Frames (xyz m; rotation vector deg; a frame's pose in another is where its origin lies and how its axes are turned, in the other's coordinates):
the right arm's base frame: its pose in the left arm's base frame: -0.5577 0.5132 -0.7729 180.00 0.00 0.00
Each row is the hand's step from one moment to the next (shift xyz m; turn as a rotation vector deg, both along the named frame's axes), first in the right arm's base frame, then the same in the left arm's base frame.
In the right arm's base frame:
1: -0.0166 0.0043 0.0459 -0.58 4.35 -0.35
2: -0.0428 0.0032 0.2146 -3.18 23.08 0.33
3: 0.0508 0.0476 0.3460 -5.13 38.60 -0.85
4: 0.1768 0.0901 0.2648 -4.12 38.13 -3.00
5: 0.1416 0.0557 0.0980 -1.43 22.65 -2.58
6: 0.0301 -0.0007 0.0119 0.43 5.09 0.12
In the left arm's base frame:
1: -0.0166 -0.0043 -0.0459 -0.58 -4.35 0.35
2: -0.0428 -0.0032 -0.2146 -3.18 -23.08 -0.33
3: 0.0508 -0.0476 -0.3460 -5.13 -38.60 0.85
4: 0.1768 -0.0901 -0.2648 -4.12 -38.13 3.00
5: 0.1416 -0.0557 -0.0980 -1.43 -22.65 2.58
6: 0.0301 0.0007 -0.0119 0.43 -5.09 -0.12

